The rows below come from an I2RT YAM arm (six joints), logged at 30 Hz.
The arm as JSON. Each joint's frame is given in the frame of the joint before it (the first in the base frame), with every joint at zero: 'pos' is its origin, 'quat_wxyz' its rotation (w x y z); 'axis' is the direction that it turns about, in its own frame. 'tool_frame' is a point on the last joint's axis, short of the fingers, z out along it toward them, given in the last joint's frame.
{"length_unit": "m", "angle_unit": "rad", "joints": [
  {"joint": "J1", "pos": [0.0, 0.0, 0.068], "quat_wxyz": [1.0, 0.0, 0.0, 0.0], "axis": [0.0, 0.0, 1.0]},
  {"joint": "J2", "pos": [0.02, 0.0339, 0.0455], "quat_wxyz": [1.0, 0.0, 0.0, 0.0], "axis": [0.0, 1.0, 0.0]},
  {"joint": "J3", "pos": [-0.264, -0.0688, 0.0], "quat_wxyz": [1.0, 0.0, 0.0, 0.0], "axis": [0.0, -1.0, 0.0]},
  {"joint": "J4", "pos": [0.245, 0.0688, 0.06], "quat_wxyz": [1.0, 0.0, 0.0, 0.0], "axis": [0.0, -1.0, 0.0]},
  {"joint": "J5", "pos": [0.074, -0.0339, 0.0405], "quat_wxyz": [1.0, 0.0, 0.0, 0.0], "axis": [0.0, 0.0, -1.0]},
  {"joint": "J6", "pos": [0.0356, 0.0, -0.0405], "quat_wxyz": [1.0, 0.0, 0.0, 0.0], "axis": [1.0, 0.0, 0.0]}
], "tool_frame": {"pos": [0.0, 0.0, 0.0], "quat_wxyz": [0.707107, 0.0, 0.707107, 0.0]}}
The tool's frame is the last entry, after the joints.
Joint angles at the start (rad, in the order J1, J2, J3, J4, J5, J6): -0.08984 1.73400 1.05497 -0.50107 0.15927 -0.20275
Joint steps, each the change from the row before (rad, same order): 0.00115 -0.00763 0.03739 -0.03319 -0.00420 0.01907; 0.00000 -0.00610 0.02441 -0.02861 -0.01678 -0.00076; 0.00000 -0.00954 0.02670 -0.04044 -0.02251 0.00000; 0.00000 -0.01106 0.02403 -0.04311 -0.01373 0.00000; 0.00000 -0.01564 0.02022 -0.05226 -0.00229 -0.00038; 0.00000 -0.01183 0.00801 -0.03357 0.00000 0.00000; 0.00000 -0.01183 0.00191 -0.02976 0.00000 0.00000; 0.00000 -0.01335 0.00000 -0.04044 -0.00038 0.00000
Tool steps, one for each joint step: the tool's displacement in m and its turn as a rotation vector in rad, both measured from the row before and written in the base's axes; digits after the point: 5 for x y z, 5 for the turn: 0.00384 0.00019 0.01118 0.00978 -0.01575 -0.01460; 0.00152 0.00046 0.00740 0.01492 -0.00312 0.00728; 0.00029 0.00077 0.00869 0.02100 0.00235 0.00881; -0.00094 0.00057 0.00843 0.01333 0.00687 0.00530; -0.00329 0.00037 0.00853 0.00343 0.01620 0.00121; -0.00327 0.00029 0.00465 0.00122 0.01368 0.00000; -0.00395 0.00035 0.00306 0.00142 0.01596 0.00000; -0.00557 0.00051 0.00261 0.00276 0.02695 0.00012
